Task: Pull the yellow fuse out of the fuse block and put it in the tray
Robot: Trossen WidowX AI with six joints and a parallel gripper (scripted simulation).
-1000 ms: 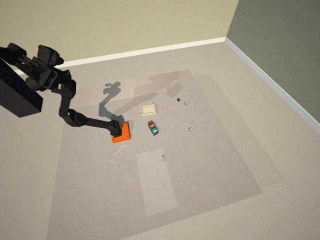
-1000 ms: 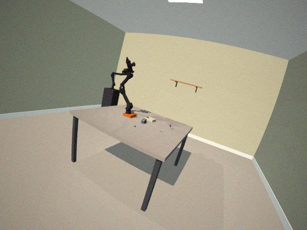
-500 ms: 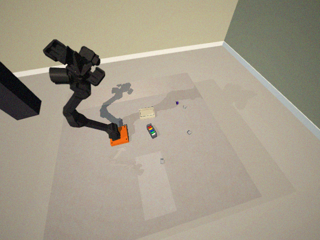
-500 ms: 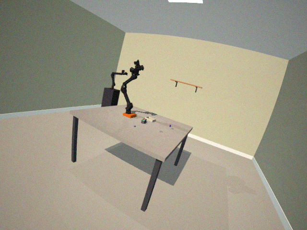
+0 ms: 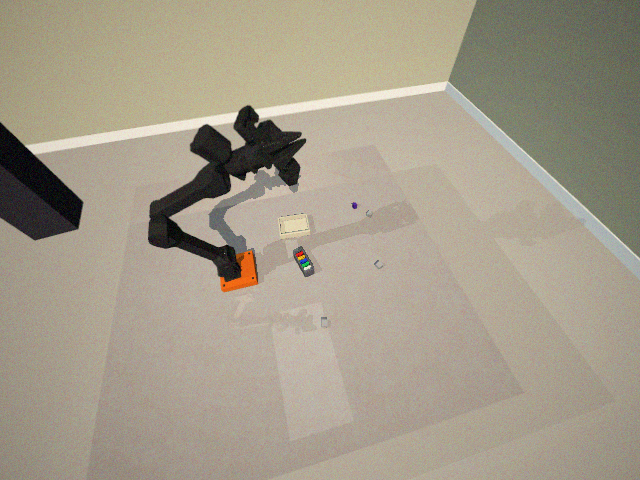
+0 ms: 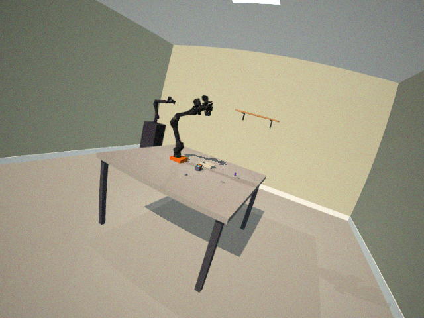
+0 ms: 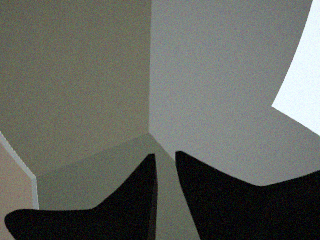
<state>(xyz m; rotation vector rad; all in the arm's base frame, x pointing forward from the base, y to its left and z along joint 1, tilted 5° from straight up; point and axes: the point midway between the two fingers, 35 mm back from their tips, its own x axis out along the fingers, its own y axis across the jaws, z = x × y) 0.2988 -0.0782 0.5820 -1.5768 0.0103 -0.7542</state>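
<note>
Right now my gripper tip is 20 mm past the yellow fuse, 100 mm to the right of it and 620 mm above it. Round my gripper tip: cream tray 10 mm ahead, 280 mm to the left, 640 mm below.
</note>
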